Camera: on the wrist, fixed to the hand. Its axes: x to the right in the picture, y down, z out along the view.
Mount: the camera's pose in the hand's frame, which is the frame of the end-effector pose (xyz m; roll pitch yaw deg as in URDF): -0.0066 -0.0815 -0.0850 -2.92 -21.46 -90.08
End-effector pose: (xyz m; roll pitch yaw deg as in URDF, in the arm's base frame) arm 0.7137 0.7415 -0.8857 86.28 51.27 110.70
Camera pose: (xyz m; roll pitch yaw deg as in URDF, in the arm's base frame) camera 0.6647 0.6462 -0.9349 -74.12 34.42 -38.25
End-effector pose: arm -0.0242 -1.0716 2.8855 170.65 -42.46 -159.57
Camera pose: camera 0.0579 -1.1416 2.9332 130.26 22.26 -91.44
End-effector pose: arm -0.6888 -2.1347 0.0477 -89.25 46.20 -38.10
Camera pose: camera -0.6998 -2.2354 0.1081 -111.70 -40.42 -10.42
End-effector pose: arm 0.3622 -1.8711 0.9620 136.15 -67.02 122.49
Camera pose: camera 0.2667 -1.9402 0.9578 97.10 20.85 149.04
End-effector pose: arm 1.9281 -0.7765 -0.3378 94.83 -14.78 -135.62
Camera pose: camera 1.9832 -0.8507 -0.4111 39.59 67.94 174.74
